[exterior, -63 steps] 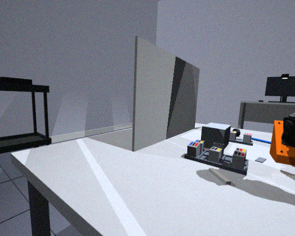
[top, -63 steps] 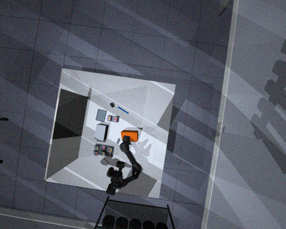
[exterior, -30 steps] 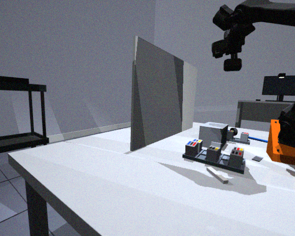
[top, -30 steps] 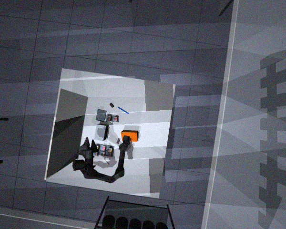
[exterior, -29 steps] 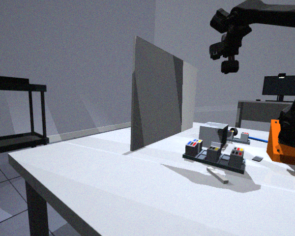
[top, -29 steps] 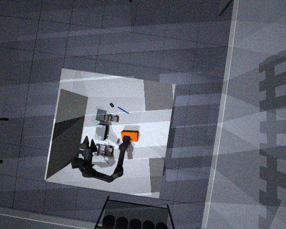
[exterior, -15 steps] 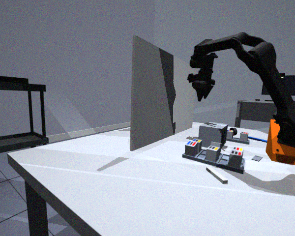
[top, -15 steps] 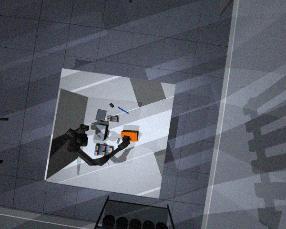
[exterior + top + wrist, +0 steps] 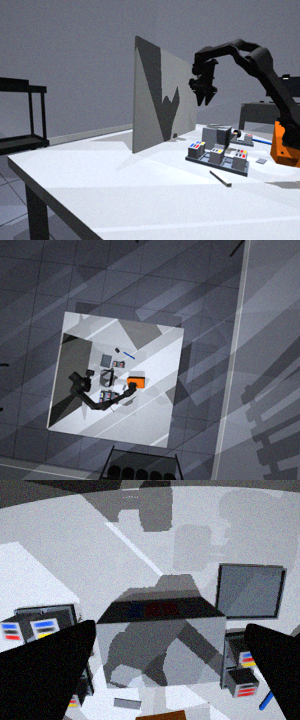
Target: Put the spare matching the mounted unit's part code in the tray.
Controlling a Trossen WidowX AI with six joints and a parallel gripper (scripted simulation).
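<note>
Now: gripper tip 170 mm to the right of the dark grey spare block, 150 mm above it and 140 mm past it. From my gripper tip the other things lie so: grey tray 190 mm below, 170 mm to the right, 30 mm behind; grey mounted unit 150 mm below, 80 mm behind, 10 mm to the left; tall grey panel 150 mm ahead, 30 mm above.
</note>
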